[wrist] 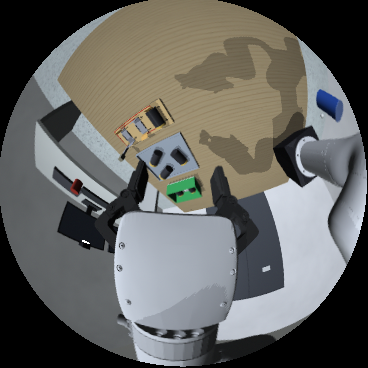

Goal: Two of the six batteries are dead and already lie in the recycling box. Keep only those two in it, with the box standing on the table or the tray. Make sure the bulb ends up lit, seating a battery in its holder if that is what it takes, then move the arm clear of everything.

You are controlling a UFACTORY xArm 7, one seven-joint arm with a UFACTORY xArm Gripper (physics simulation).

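Frame: origin at the arm's base, x left, y back, z up, level; metres.
Where they show: gripper, fingertip midpoint: (179, 169); arm's base, origin of the base link: (309, 156).
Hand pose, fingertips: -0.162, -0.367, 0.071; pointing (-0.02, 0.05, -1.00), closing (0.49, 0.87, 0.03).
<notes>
Things, the pixels of their centre, and the offset from my fingertips, as dx, dy, dz. "spot": a spot on its surface instead. Level surfaces: height alone.
- green recycling box, body centre: (183, 190) +0.347, -0.148, -0.224
- grey-blue tray, body centre: (167, 160) +0.155, -0.133, -0.248
- black battery, body centre: (155, 117) -0.024, -0.070, -0.226
- wooden circuit board, surface spot: (169, 115) spot: -0.005, -0.035, -0.246
- wooden table, its level: dz -0.255
- black-tipped lead, surface spot: (123, 155) spot: +0.014, -0.218, -0.179
The green recycling box (184, 184) stands on the table near its front edge, with two dark batteries partly visible inside. Three black batteries (156, 157) (179, 156) (166, 172) rest on the grey-blue tray (177, 141) behind the box. Another black battery (156, 117) sits in the holder on the wooden circuit board (169, 115) beyond the tray. The bulb is too small to pick out surely, and I cannot tell whether it is lit. My gripper (179, 169) is open and empty, its fingers spread above the tray and box area.
The wooden table (115, 65) carries dark shadows of the arm. The arm's base (298, 156) stands at the right edge. A blue cylinder (329, 105) lies farther right. A black-tipped lead (123, 155) extends from the board's near left end. A monitor (80, 225) shows at lower left.
</notes>
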